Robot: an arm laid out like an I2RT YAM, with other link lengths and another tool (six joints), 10 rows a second.
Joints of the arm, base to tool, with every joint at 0 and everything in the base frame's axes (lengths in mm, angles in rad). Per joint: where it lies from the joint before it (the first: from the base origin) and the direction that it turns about. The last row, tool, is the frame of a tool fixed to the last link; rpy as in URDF.
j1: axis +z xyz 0 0 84.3
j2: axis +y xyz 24 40.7 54.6
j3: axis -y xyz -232.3 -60.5 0
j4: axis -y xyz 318.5 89.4 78
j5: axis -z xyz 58.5 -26.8 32
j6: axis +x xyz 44.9 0 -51
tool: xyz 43 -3 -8 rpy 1.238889 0.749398 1.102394
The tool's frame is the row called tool.
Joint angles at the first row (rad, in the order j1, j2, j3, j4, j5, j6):
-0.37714, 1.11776, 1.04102, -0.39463, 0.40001, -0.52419
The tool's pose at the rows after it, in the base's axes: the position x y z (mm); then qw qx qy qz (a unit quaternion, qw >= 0):
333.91 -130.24 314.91 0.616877 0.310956 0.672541 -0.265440
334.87 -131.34 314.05 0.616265 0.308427 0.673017 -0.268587
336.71 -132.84 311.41 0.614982 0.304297 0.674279 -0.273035
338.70 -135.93 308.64 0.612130 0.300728 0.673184 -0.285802
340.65 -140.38 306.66 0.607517 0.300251 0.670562 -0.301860
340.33 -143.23 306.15 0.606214 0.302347 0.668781 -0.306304
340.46 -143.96 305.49 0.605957 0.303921 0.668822 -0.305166
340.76 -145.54 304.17 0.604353 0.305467 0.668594 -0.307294
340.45 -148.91 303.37 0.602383 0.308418 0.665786 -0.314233
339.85 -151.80 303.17 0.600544 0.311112 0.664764 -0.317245
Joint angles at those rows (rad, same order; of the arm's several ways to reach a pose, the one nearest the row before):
-0.37700, 1.12708, 1.04160, -0.39135, 0.40789, -0.53300
-0.37806, 1.13206, 1.04162, -0.38509, 0.41106, -0.54101
-0.37889, 1.14066, 1.03871, -0.37282, 0.41565, -0.55313
-0.37999, 1.15417, 1.03698, -0.35433, 0.43708, -0.57013
-0.38309, 1.17256, 1.04138, -0.33849, 0.46601, -0.58400
-0.38955, 1.17614, 1.04160, -0.33376, 0.47095, -0.58597
-0.39190, 1.17780, 1.04157, -0.33367, 0.46789, -0.58291
-0.39496, 1.18259, 1.04157, -0.33105, 0.47075, -0.58251
-0.40147, 1.18805, 1.04179, -0.32405, 0.48144, -0.58445
-0.40889, 1.19152, 1.04401, -0.32395, 0.48321, -0.58444

